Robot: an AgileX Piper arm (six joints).
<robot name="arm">
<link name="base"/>
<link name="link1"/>
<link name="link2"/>
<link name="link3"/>
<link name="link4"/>
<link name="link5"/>
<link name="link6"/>
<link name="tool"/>
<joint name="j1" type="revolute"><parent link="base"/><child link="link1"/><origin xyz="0.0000 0.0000 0.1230" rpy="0.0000 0.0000 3.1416"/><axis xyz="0 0 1"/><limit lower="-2.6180" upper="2.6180"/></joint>
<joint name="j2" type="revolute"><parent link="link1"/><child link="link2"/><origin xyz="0.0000 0.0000 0.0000" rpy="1.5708 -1.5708 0.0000"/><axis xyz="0 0 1"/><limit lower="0.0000" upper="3.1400"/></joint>
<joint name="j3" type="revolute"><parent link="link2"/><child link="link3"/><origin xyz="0.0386 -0.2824 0.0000" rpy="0.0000 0.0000 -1.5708"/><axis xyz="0 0 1"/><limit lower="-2.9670" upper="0.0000"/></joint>
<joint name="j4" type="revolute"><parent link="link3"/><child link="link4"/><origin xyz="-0.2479 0.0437 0.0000" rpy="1.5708 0.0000 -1.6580"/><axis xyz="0 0 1"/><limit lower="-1.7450" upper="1.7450"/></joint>
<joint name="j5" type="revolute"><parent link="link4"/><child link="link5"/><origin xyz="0.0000 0.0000 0.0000" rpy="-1.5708 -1.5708 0.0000"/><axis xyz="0 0 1"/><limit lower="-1.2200" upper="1.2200"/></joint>
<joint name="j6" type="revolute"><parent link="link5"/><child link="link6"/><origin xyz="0.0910 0.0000 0.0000" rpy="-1.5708 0.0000 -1.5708"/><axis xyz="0 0 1"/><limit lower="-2.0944" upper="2.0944"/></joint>
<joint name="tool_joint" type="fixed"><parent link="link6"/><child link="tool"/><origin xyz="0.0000 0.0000 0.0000" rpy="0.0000 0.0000 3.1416"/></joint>
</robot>
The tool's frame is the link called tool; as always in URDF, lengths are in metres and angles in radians.
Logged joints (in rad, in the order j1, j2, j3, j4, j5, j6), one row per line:
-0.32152 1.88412 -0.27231 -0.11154 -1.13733 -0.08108
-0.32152 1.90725 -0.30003 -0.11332 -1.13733 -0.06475
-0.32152 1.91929 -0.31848 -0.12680 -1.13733 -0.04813
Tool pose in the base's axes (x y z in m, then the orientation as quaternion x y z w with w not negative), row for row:
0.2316 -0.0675 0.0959 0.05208 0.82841 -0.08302 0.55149
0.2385 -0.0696 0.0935 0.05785 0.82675 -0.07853 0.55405
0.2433 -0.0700 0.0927 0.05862 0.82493 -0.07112 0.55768
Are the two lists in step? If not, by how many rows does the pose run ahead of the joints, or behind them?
They are in step.
